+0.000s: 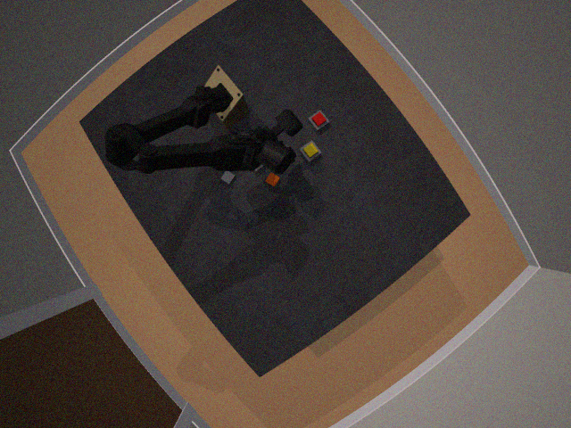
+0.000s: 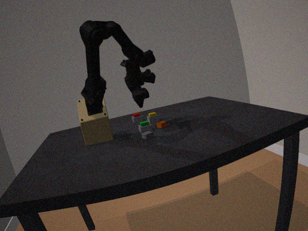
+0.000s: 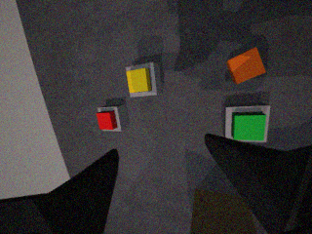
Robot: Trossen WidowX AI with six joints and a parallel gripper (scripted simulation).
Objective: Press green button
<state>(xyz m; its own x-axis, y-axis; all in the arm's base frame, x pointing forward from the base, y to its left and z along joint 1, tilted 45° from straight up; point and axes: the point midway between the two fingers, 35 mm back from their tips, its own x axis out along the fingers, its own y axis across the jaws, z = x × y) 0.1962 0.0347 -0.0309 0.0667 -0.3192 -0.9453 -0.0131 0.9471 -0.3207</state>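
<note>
The green button is 10 mm behind my gripper tip, 90 mm to the right of it and 80 mm below it. Round my gripper tip: orange block 60 mm ahead, 90 mm to the right, 100 mm below; then red button 140 mm to the left, 80 mm below; then yellow button 60 mm ahead, 60 mm to the left, 80 mm below.
</note>
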